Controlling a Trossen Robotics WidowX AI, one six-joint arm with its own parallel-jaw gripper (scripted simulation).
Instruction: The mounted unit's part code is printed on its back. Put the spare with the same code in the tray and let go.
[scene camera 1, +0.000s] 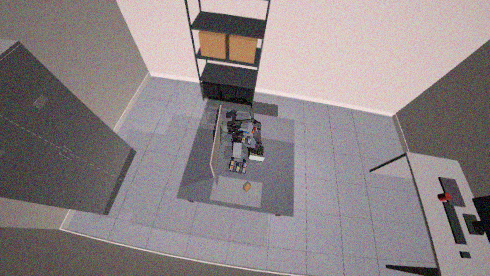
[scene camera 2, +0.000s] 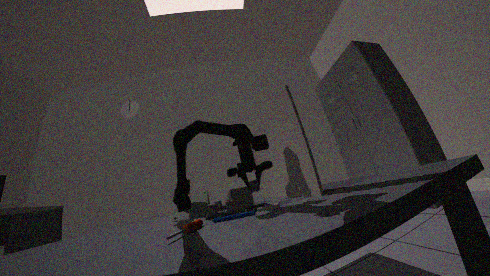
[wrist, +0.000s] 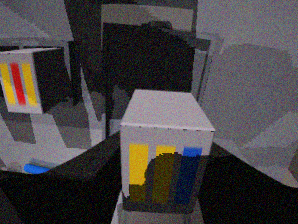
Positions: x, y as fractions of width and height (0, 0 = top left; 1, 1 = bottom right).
Labels:
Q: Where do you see my gripper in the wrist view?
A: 0.54, 0.61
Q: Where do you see an upright panel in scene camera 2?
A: At 0.60, 0.63

